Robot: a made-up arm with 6 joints.
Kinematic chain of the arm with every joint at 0, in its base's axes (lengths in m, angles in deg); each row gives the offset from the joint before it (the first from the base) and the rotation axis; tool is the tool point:
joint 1: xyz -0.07 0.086 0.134 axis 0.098 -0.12 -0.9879
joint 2: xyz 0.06 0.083 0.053 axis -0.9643 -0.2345 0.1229
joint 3: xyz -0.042 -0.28 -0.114 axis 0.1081 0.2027 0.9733
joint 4: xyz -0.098 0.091 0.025 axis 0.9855 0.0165 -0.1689
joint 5: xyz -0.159 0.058 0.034 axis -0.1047 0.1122 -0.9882
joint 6: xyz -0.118 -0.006 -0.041 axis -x
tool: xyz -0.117 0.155 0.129
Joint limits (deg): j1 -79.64..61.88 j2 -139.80..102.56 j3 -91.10..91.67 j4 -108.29..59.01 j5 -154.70..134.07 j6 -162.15..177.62
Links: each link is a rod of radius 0.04 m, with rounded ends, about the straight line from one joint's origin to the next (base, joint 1, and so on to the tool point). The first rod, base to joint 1, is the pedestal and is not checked.
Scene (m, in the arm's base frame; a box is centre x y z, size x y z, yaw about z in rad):
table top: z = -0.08
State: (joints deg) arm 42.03 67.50 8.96 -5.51 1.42 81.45
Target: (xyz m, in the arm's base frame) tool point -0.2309 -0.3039 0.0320
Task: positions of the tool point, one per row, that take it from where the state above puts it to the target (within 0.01 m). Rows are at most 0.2 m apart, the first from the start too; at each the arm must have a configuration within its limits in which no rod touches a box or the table.
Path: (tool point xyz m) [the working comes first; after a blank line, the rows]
Joints at the target: -6.32 84.32 -17.60 -21.23 13.67 87.83
Straight joint move there: clear.

1: -0.5423 0.0069 0.0161
2: -0.4705 -0.1253 0.0104
3: -0.3639 -0.2328 0.0162
4: -0.2309 -0.3039 0.0320

